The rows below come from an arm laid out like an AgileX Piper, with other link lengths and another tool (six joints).
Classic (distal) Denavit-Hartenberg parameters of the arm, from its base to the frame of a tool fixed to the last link. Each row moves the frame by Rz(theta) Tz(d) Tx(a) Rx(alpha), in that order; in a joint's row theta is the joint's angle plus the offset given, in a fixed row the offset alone. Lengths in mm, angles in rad.
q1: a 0  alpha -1.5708  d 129.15  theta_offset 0
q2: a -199.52  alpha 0  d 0  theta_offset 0.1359
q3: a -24.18  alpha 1.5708  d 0  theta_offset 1.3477
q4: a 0  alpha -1.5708  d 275.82  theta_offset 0
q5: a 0  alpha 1.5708  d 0  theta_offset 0
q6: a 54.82  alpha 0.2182  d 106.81  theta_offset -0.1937
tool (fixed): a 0  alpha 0  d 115.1  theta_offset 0
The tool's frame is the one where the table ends.
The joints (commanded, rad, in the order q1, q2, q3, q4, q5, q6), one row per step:
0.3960, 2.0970, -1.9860, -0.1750, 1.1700, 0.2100
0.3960, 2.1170, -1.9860, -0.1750, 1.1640, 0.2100
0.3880, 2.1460, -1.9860, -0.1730, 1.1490, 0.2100
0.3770, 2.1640, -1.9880, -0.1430, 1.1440, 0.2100
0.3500, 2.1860, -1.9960, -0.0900, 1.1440, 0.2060
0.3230, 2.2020, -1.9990, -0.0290, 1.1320, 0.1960
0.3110, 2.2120, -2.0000, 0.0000, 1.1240, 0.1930
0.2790, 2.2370, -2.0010, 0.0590, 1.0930, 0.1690
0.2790, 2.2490, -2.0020, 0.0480, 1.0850, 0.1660
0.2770, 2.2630, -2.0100, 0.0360, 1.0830, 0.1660
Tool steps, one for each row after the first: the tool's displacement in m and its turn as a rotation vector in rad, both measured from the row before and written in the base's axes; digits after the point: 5 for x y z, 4 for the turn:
0.00038, 0.00020, -0.00841, -0.0054, 0.0130, 0.0010
0.00226, -0.00222, -0.01223, -0.0035, 0.0140, -0.0055
-0.00106, 0.00148, -0.00881, 0.0237, 0.0214, -0.0126
-0.00119, -0.00077, -0.00968, 0.0430, 0.0318, -0.0283
0.00053, 0.00152, -0.00799, 0.0538, 0.0205, -0.0235
0.00040, 0.00124, -0.00468, 0.0261, 0.0097, -0.0125
0.00503, -0.00086, -0.01101, 0.0507, 0.0074, -0.0182
0.00155, -0.00227, -0.00465, -0.0122, -0.0005, 0.0041
0.00181, -0.00315, -0.00357, -0.0125, 0.0006, -0.0001

